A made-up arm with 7 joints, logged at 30 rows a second.
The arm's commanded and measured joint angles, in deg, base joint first. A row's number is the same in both.
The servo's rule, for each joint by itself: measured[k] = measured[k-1] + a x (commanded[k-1-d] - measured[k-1]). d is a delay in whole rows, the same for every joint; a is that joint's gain. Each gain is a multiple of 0.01, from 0.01 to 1. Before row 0 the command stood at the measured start. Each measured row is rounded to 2 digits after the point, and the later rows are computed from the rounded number. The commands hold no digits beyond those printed.
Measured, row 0:
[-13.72 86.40 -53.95 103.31 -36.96 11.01 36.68]
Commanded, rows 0 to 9:
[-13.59 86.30 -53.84 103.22 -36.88 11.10 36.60]
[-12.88 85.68 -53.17 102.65 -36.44 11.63 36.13]
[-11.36 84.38 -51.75 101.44 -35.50 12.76 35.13]
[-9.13 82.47 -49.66 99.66 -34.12 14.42 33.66]
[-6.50 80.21 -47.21 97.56 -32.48 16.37 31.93]
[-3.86 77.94 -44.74 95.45 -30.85 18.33 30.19]
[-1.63 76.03 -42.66 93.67 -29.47 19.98 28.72]
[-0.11 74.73 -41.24 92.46 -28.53 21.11 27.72]
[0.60 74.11 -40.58 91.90 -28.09 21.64 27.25]
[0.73 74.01 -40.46 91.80 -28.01 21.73 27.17]
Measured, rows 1 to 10:
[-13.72 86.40 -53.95 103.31 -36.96 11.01 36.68]
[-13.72 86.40 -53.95 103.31 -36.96 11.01 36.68]
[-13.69 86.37 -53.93 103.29 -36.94 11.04 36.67]
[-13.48 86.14 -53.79 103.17 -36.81 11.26 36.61]
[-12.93 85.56 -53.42 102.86 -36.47 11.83 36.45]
[-11.94 84.54 -52.74 102.28 -35.86 12.81 36.14]
[-10.53 83.11 -51.74 101.43 -34.98 14.16 35.68]
[-8.80 81.40 -50.48 100.35 -33.91 15.74 35.08]
[-6.94 79.63 -49.07 99.15 -32.76 17.35 34.38]
[-5.16 78.01 -47.66 97.95 -31.66 18.78 33.65]
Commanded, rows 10 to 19:
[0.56 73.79 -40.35 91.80 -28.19 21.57 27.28]
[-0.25 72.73 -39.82 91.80 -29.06 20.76 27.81]
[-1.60 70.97 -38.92 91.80 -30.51 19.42 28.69]
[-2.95 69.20 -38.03 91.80 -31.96 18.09 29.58]
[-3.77 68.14 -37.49 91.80 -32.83 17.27 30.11]
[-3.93 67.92 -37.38 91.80 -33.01 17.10 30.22]
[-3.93 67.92 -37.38 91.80 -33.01 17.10 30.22]
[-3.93 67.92 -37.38 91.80 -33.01 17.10 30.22]
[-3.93 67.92 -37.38 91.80 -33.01 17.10 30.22]
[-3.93 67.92 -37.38 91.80 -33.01 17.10 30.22]
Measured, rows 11 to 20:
[-3.66 76.72 -46.39 96.86 -30.73 19.87 32.95]
[-2.52 75.83 -45.32 95.95 -30.02 20.58 32.31]
[-1.72 75.16 -44.43 95.20 -29.54 20.96 31.76]
[-1.34 74.36 -43.60 94.59 -29.42 20.88 31.33]
[-1.41 73.24 -42.76 94.09 -29.70 20.33 31.04]
[-1.81 71.91 -41.91 93.68 -30.29 19.48 30.88]
[-2.32 70.67 -41.11 93.34 -30.95 18.64 30.80]
[-2.74 69.76 -40.44 93.06 -31.49 18.05 30.74]
[-3.05 69.15 -39.89 92.83 -31.89 17.69 30.68]
[-3.28 68.74 -39.44 92.64 -32.18 17.47 30.63]

